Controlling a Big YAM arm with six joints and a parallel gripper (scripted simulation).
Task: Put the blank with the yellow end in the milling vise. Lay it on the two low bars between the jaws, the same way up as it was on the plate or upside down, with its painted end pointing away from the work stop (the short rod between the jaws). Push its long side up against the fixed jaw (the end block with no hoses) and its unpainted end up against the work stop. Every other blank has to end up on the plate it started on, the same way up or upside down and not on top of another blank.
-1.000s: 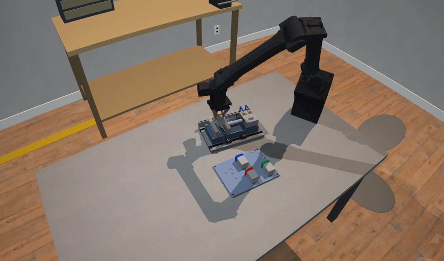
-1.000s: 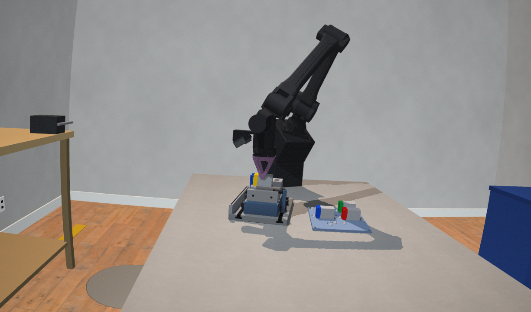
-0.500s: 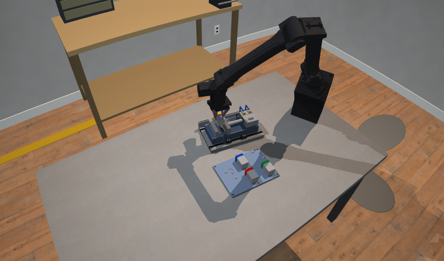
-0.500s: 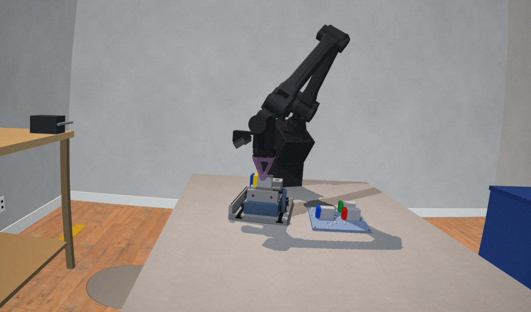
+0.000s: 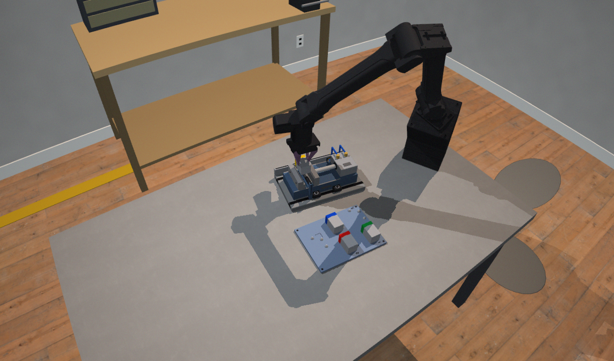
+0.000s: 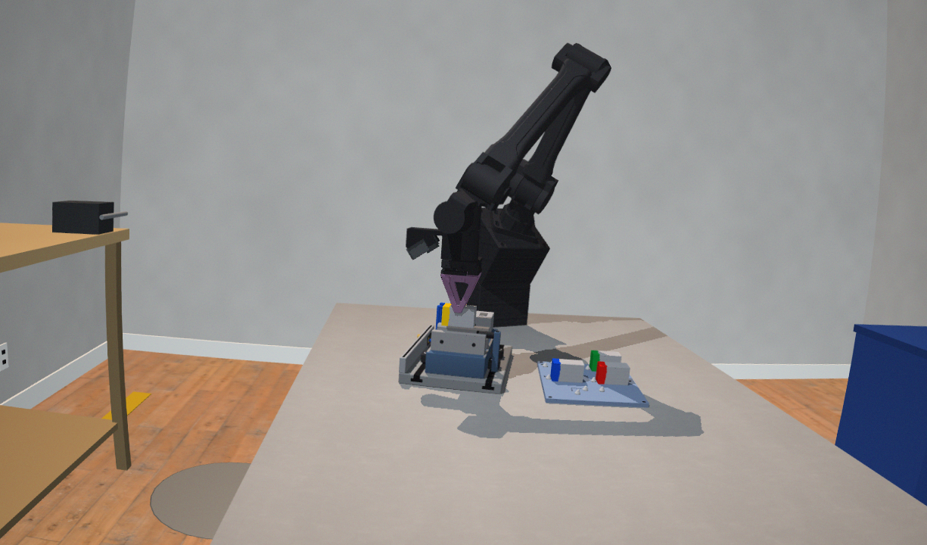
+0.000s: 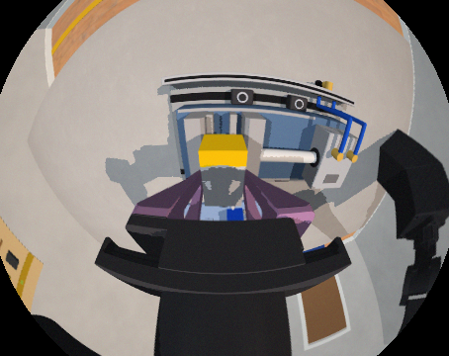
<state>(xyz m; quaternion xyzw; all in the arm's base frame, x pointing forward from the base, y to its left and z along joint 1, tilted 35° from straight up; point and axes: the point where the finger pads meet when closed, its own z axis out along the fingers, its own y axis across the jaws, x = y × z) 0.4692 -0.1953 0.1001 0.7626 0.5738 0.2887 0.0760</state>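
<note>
Now: hand 20 mm above the yellow-ended blank. Round my hand: blue plate (260 mm to the left, 140 mm below, 20 mm ahead); then blue-ended blank (220 mm to the left, 110 mm below, 20 mm ahead); then red-ended blank (310 mm to the left, 110 mm below, 30 mm ahead).
</note>
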